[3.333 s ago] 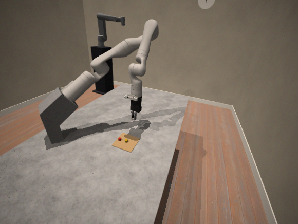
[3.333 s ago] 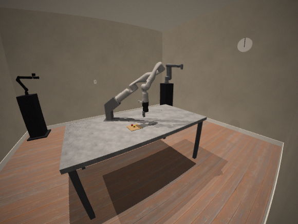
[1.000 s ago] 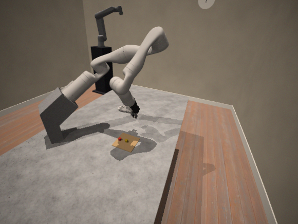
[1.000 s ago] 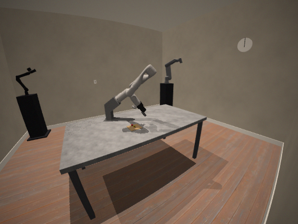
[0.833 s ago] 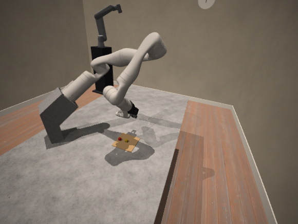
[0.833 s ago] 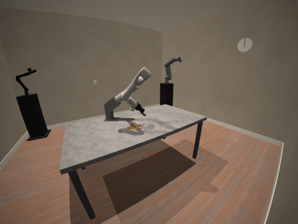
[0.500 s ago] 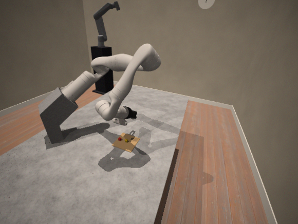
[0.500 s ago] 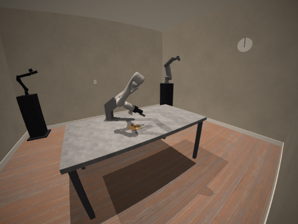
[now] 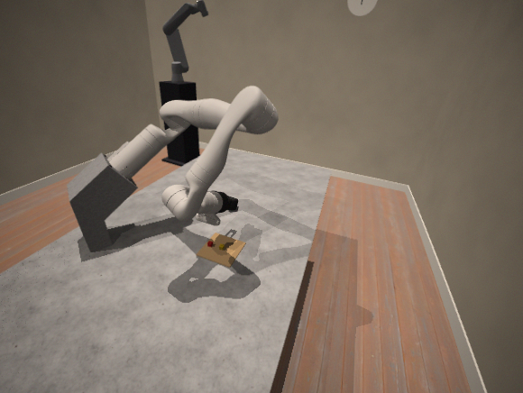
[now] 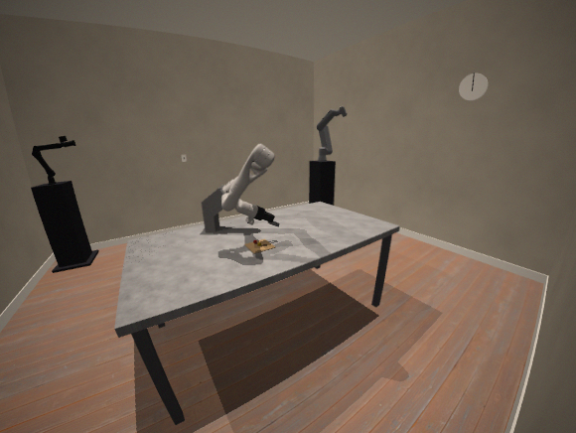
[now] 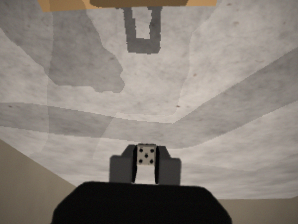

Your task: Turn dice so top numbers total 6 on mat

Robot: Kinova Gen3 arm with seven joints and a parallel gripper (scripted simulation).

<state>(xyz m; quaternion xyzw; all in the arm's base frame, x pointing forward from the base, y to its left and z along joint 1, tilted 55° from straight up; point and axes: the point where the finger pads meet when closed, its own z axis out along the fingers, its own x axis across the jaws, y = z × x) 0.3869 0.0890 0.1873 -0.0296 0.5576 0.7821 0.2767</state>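
Right now my hand is 130 mm to the left of the yellow die, 100 mm above it and 30 mm short of it. From my hand the other things lie so: tan mat (120 mm to the right, 110 mm below, 30 mm ahead); white die (10 mm to the left, 10 mm below); red die (130 mm to the right, 100 mm below, 20 mm behind).
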